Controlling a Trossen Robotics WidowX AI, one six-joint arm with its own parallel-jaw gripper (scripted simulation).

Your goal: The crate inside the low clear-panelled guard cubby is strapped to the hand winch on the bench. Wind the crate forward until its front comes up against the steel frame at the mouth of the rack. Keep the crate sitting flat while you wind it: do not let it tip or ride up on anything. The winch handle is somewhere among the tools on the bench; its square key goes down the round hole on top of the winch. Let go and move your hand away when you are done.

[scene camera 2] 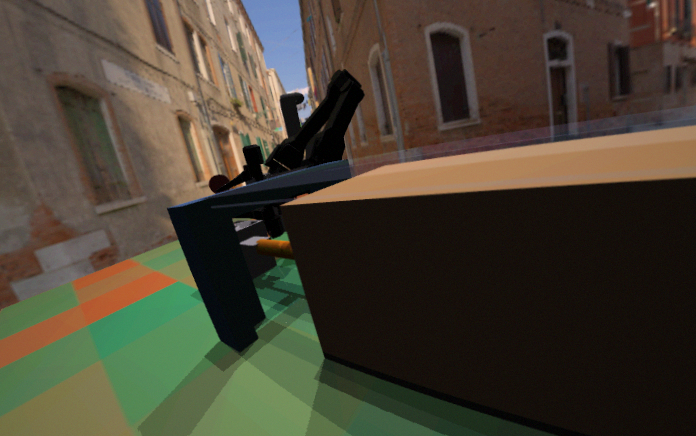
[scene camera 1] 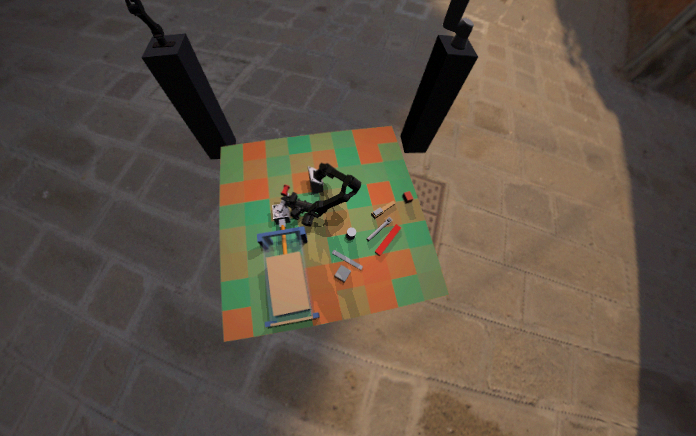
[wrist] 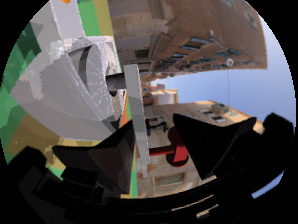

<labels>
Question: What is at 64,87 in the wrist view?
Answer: A grey winch.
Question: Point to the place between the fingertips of the gripper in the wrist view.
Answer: At 154,119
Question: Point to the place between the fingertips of the gripper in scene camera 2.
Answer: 220,204
</labels>
